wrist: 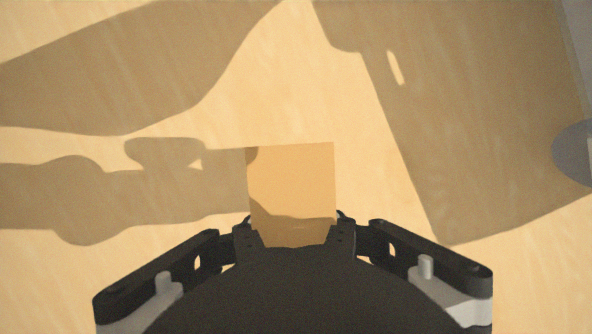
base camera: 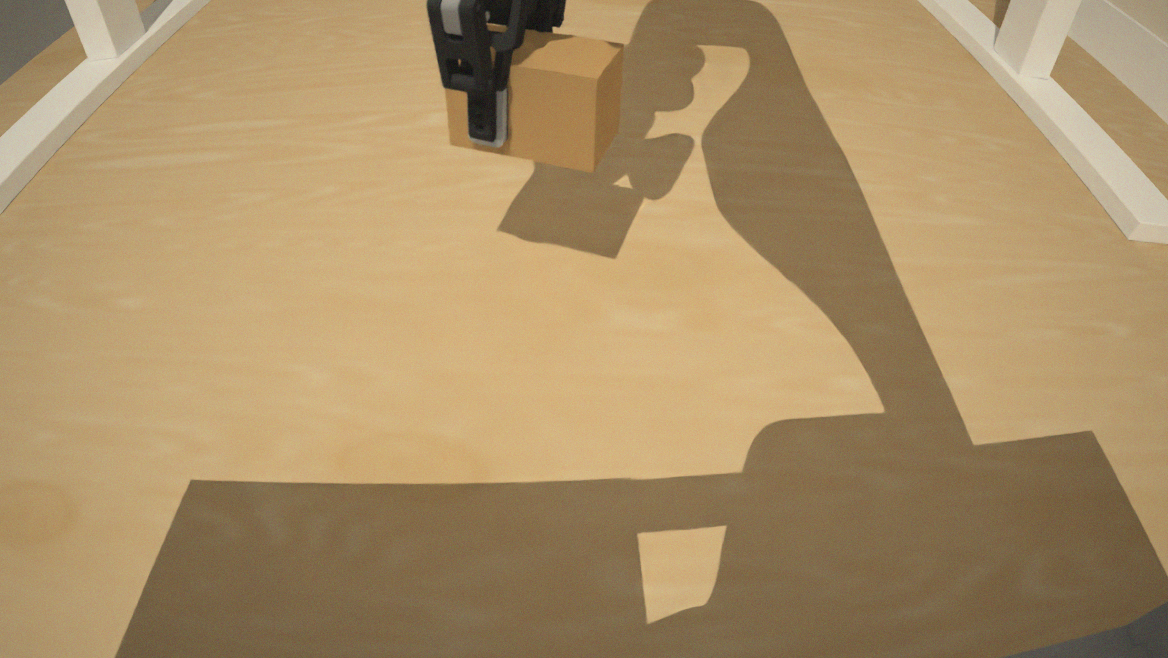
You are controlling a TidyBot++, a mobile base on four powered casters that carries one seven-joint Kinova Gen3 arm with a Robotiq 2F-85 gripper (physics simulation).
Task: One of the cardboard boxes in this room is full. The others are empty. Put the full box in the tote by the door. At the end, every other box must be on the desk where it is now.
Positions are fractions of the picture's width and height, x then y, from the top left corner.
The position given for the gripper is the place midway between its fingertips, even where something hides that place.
Scene:
gripper: wrist 0.50, 0.65; base camera 0.44, 0.18

